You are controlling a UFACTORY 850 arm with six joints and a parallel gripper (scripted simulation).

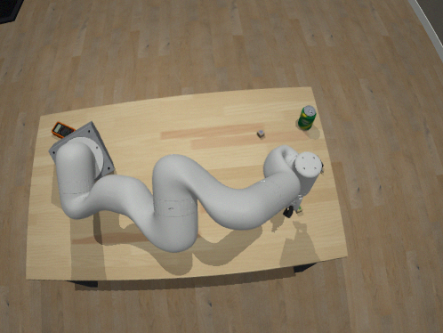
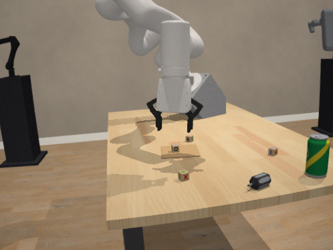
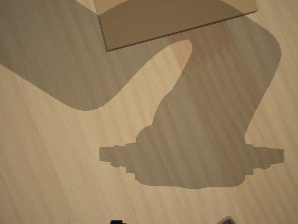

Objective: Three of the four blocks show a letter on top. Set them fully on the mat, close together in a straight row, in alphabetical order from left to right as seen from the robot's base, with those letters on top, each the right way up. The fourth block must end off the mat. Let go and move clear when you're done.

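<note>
Right now the tan mat is 200 mm behind my hand, 140 mm below it and 40 mm to the left of it. Round my hand: green can (410 mm to the left, 140 mm ahead, 80 mm below); orange meter (1000 mm behind, 430 mm to the left, 130 mm below).
</note>
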